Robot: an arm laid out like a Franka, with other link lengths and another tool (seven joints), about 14 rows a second.
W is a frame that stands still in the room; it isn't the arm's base.
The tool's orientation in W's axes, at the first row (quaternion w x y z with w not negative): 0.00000, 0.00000, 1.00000, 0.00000
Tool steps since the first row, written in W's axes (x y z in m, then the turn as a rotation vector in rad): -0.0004, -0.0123, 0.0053, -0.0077, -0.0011, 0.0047; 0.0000, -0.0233, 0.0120, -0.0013, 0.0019, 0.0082; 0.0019, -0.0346, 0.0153, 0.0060, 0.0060, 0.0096; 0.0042, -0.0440, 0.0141, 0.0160, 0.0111, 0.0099; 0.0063, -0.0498, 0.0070, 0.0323, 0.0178, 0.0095; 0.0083, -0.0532, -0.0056, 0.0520, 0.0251, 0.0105; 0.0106, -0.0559, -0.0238, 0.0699, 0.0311, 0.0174; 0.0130, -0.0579, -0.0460, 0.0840, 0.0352, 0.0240; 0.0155, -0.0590, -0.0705, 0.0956, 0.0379, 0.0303
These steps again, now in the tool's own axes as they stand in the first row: 0.0004, -0.0123, -0.0053, 0.0077, -0.0011, -0.0047; 0.0000, -0.0233, -0.0120, 0.0013, 0.0019, -0.0082; -0.0019, -0.0346, -0.0153, -0.0060, 0.0060, -0.0096; -0.0042, -0.0440, -0.0141, -0.0160, 0.0111, -0.0099; -0.0063, -0.0498, -0.0070, -0.0323, 0.0178, -0.0095; -0.0083, -0.0532, 0.0056, -0.0520, 0.0251, -0.0105; -0.0106, -0.0559, 0.0238, -0.0699, 0.0311, -0.0174; -0.0130, -0.0579, 0.0460, -0.0840, 0.0352, -0.0240; -0.0155, -0.0590, 0.0705, -0.0956, 0.0379, -0.0303
